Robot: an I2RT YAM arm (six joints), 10 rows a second.
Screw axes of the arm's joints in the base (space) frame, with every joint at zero. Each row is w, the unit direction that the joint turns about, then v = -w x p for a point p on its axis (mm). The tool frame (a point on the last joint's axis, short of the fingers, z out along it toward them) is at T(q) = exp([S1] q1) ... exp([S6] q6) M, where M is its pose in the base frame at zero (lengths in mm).
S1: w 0 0 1 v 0.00 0.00 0.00
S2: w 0 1 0 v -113.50 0.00 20.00
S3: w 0 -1 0 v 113.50 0.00 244.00
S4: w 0 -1 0 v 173.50 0.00 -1.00
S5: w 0 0 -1 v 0.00 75.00 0.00
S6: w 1 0 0 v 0.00 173.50 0.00
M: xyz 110.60 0.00 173.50 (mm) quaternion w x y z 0.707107 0 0.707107 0
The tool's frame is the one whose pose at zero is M.
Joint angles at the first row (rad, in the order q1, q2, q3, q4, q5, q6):
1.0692, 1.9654, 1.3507, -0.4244, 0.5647, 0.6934
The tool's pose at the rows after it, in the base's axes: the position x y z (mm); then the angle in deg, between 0 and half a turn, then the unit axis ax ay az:
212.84 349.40 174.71 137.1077 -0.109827 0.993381 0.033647
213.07 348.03 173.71 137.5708 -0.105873 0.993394 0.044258
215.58 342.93 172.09 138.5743 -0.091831 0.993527 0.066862
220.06 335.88 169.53 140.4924 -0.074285 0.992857 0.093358
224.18 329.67 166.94 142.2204 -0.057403 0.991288 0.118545
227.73 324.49 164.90 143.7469 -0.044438 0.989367 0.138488
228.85 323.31 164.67 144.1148 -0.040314 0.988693 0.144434
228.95 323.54 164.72 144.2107 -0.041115 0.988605 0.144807
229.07 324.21 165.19 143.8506 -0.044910 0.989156 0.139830
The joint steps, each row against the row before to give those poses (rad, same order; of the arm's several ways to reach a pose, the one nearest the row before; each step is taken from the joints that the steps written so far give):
0.0000, -0.0033, -0.0079, 0.0133, -0.0138, -0.0006
-0.0034, -0.0053, -0.0127, 0.0163, -0.0182, 0.0072
-0.0146, -0.0147, -0.0301, 0.0352, -0.0396, 0.0199
-0.0231, -0.0145, -0.0321, 0.0336, -0.0584, 0.0260
-0.0213, -0.0117, -0.0292, 0.0343, -0.0539, 0.0257
-0.0184, -0.0086, -0.0222, 0.0260, -0.0458, 0.0199
-0.0051, -0.0021, -0.0046, 0.0072, -0.0122, 0.0063
0.0000, 0.0008, 0.0014, -0.0011, -0.0022, -0.0009
0.0014, 0.0021, 0.0053, -0.0055, 0.0091, -0.0087

